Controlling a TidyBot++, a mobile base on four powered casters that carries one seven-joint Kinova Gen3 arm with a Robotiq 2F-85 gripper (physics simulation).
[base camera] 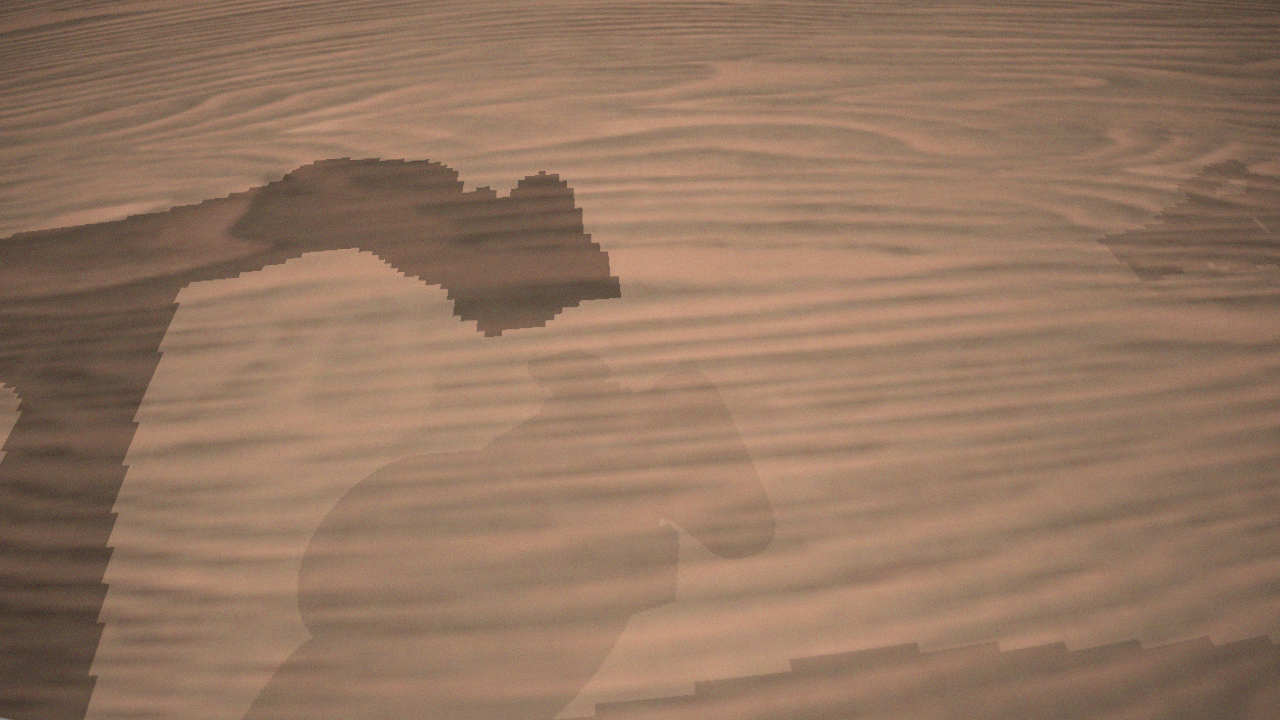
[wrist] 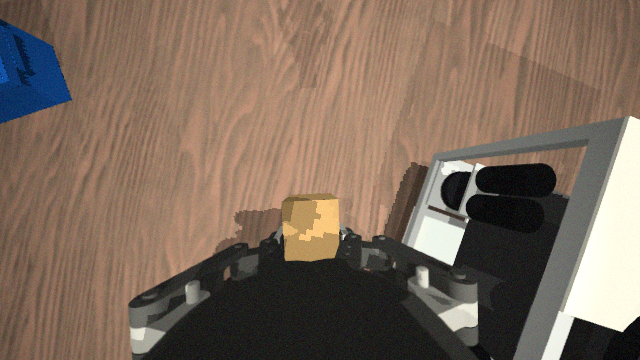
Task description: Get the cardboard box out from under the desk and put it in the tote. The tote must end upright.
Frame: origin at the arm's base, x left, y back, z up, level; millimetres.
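Seen in the pictures: gripper, fingertip midpoint: [wrist: 312, 234].
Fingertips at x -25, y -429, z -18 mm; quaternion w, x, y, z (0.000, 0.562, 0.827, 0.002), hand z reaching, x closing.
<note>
A point is followed by its place in that frame.
The cardboard box [wrist: 311, 230] @(x -37, y -433, z 11 mm), small and tan, is held between the fingertips in the wrist view. My gripper [wrist: 312, 234] @(x -25, y -429, z -18 mm) is shut on it, above the wooden floor. A blue object, which looks like part of the tote [wrist: 37, 95] @(x -40, y -1239, z -349 mm), shows at the upper left edge of the wrist view, away from the gripper; most of it is cut off, so whether it is upright is hard to tell. The base camera view does not show the box, the tote or the desk, and the arm appears there as shadows.
The robot's own base [wrist: 595, 200] @(x -155, y -151, z -18 mm), with a grey frame, white panels and black parts, fills the right side of the wrist view. Wood-grain floor [base camera: 895, 402] @(x -131, y -400, z -396 mm) [wrist: 200, 100] @(x -188, y -853, z -396 mm) spreads across both views, with shadows on it.
</note>
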